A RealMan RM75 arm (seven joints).
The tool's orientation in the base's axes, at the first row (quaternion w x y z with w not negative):
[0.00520 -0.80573 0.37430 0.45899]
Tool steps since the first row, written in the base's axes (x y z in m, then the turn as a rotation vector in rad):
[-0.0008 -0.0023 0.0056 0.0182 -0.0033 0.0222]
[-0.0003 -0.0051 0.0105 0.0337 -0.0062 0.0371]
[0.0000 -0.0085 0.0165 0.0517 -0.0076 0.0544]
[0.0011 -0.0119 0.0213 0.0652 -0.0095 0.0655]
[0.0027 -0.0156 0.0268 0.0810 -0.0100 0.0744]
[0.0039 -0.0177 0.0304 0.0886 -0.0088 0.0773]
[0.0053 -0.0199 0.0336 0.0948 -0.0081 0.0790]
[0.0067 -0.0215 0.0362 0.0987 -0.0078 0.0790]
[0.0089 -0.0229 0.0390 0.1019 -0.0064 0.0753]
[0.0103 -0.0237 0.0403 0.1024 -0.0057 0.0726]
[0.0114 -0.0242 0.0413 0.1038 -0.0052 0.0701]
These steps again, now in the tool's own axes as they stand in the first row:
[-0.0030 0.0040 -0.0035 -0.0091 -0.0012 -0.0274]
[-0.0048 0.0074 -0.0076 -0.0138 -0.0036 -0.0484]
[-0.0072 0.0116 -0.0125 -0.0205 -0.0077 -0.0722]
[-0.0084 0.0150 -0.0173 -0.0236 -0.0108 -0.0892]
[-0.0098 0.0186 -0.0230 -0.0252 -0.0171 -0.1062]
[-0.0108 0.0206 -0.0267 -0.0258 -0.0216 -0.1130]
[-0.0115 0.0224 -0.0303 -0.0256 -0.0253 -0.1183]
[-0.0121 0.0235 -0.0334 -0.0246 -0.0279 -0.1211]
[-0.0126 0.0241 -0.0372 -0.0217 -0.0321 -0.1208]
[-0.0127 0.0243 -0.0392 -0.0200 -0.0338 -0.1194]
[-0.0128 0.0243 -0.0408 -0.0180 -0.0359 -0.1188]

